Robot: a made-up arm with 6 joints. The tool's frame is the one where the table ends. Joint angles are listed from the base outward.
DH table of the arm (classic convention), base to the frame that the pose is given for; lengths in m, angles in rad. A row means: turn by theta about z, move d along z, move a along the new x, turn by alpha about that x. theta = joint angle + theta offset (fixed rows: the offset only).
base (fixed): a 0.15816; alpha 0; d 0; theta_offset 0.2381
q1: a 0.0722; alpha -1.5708; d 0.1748; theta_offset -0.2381
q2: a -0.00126; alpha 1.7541; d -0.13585; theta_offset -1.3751
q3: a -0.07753; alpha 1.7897; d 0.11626; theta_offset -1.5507
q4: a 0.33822; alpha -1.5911; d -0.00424; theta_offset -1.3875
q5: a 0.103; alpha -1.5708; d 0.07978; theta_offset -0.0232
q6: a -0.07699; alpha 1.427; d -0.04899; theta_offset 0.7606
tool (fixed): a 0; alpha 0; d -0.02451; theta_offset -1.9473
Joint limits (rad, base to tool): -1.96..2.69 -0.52..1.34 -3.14..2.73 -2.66..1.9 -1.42..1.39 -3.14..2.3
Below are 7 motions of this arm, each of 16 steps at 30 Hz.
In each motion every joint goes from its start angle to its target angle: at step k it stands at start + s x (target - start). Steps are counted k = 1, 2, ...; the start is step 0. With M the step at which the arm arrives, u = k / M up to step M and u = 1 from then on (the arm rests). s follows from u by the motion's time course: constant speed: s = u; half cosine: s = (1 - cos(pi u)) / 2; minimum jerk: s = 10 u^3 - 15 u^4 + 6 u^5.
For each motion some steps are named. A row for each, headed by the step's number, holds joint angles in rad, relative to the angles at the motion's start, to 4 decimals.
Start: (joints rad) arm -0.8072 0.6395 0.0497 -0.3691 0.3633 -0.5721
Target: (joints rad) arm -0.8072 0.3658 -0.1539 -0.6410 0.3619 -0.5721
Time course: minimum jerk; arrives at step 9
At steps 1, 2, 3, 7, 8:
1: 0.0000 -0.0032 -0.0023 -0.0031 0.0000 0.0000
2: 0.0000 -0.0209 -0.0156 -0.0208 -0.0001 0.0000
3: 0.0000 -0.0574 -0.0427 -0.0571 -0.0003 0.0000
7: 0.0000 -0.2528 -0.1880 -0.2511 -0.0013 0.0000
8: 0.0000 -0.2705 -0.2013 -0.2688 -0.0014 0.0000

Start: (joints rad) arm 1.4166 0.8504 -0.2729 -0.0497 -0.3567 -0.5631
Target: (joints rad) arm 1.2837 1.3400 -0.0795 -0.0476 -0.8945 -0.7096
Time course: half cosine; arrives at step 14
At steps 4, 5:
4: -0.0250 0.0922 0.0364 0.0004 -0.1012 -0.0276
5: -0.0376 0.1386 0.0547 0.0006 -0.1522 -0.0415

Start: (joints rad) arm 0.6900 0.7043 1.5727 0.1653 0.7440 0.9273
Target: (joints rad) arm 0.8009 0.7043 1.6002 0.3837 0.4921 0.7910
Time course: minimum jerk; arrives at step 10
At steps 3, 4, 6, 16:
3: 0.0181 0.0000 0.0045 0.0356 -0.0411 -0.0222
4: 0.0352 0.0000 0.0087 0.0693 -0.0800 -0.0433
6: 0.0757 0.0000 0.0188 0.1491 -0.1719 -0.0930
16: 0.1109 0.0000 0.0275 0.2184 -0.2519 -0.1363

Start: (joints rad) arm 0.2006 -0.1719 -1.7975 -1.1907 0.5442 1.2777
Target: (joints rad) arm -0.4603 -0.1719 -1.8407 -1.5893 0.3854 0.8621
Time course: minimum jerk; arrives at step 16
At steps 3, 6, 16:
3: -0.0322 0.0000 -0.0021 -0.0194 -0.0077 -0.0203
6: -0.1819 0.0000 -0.0119 -0.1097 -0.0437 -0.1144
16: -0.6609 0.0000 -0.0432 -0.3986 -0.1588 -0.4156

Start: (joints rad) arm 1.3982 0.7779 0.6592 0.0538 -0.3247 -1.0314
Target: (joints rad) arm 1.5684 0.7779 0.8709 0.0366 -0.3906 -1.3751
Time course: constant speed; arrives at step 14
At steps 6, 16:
6: 0.0729 0.0000 0.0907 -0.0074 -0.0282 -0.1473
16: 0.1702 0.0000 0.2117 -0.0172 -0.0659 -0.3437

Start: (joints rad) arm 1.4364 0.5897 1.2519 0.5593 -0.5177 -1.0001
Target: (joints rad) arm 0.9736 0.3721 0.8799 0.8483 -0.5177 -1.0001
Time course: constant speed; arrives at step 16
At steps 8, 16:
8: -0.2314 -0.1088 -0.1860 0.1445 0.0000 0.0000
16: -0.4628 -0.2176 -0.3720 0.2890 0.0000 0.0000

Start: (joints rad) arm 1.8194 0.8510 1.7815 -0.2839 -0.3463 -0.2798
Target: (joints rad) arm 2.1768 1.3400 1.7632 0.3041 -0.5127 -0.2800
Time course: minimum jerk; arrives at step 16
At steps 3, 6, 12, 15, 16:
3: 0.0174 0.0238 -0.0009 0.0287 -0.0081 0.0000
6: 0.0984 0.1346 -0.0050 0.1618 -0.0458 -0.0001
12: 0.3204 0.4384 -0.0164 0.5271 -0.1492 -0.0002
15: 0.3566 0.4879 -0.0183 0.5867 -0.1660 -0.0002
16: 0.3574 0.4890 -0.0183 0.5880 -0.1664 -0.0002

